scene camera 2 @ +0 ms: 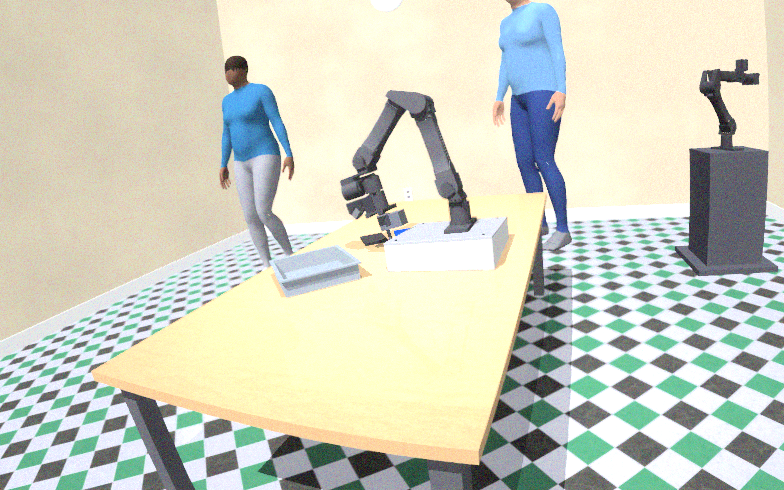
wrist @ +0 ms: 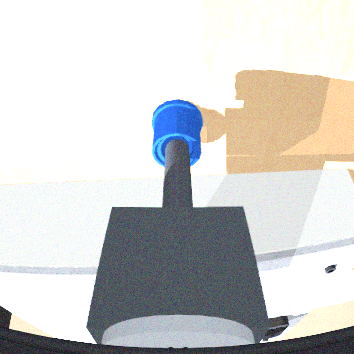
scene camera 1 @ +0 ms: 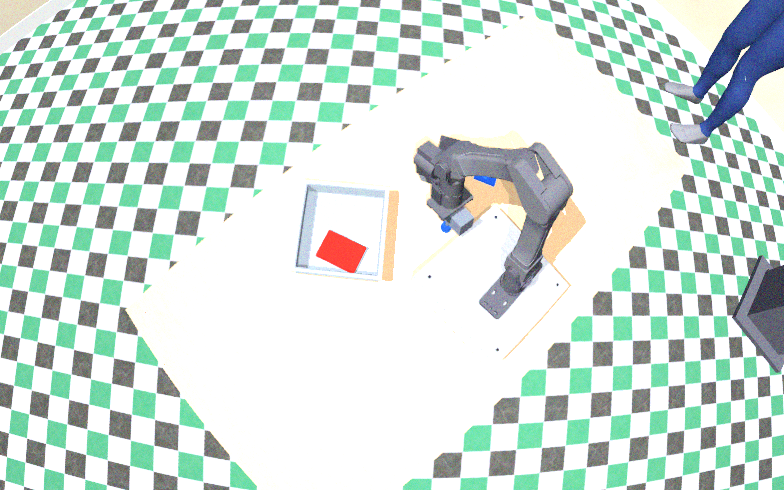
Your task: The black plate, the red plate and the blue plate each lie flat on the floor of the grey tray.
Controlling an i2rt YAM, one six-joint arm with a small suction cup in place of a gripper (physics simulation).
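Pixels of known places: hand, its tool point: (wrist: 176, 128) (scene camera 1: 446, 228); arm's base, origin of its link: (scene camera 2: 461, 226) (scene camera 1: 511, 283).
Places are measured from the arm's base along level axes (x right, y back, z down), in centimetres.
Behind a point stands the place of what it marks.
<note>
The red plate (scene camera 1: 341, 251) @(x -22.9, y -36.8, z 6.2 cm) appears to lie flat in the grey tray (scene camera 1: 382, 231) @(x -12.7, y -32.6, z 2.5 cm) (scene camera 2: 315, 284) @(x -29.7, y -34.8, z 5.9 cm), one corner close to the tray's lower wall. The black plate (scene camera 2: 373, 238) @(x 17.7, y -35.6, z 6.7 cm) lies on the table beyond the tray; in scene camera 1 the arm hides most of it. The blue plate (scene camera 1: 485, 180) @(x 19.9, y -24.0, z 6.5 cm) (scene camera 2: 400, 232) @(x 23.6, y -27.1, z 6.5 cm) lies on the table beyond it, partly hidden by the arm and the robot's base box. My blue suction cup (scene camera 1: 445, 227) (wrist: 177, 132) is low beside that box, apart from the plates, shut with no plate on it. Scene camera 2 does not show the cup's end.
The white base box (scene camera 1: 462, 300) @(x -12.3, y -6.5, z -0.7 cm) (scene camera 2: 442, 254) @(x -17.4, y -2.7, z 3.0 cm) stands right beside the cup; its side wall shows in the wrist view (wrist: 125, 220). The tray stands to the left of the cup in scene camera 1. Two people stand beyond the table (scene camera 2: 300, 369), and a second arm stands on a pedestal.
</note>
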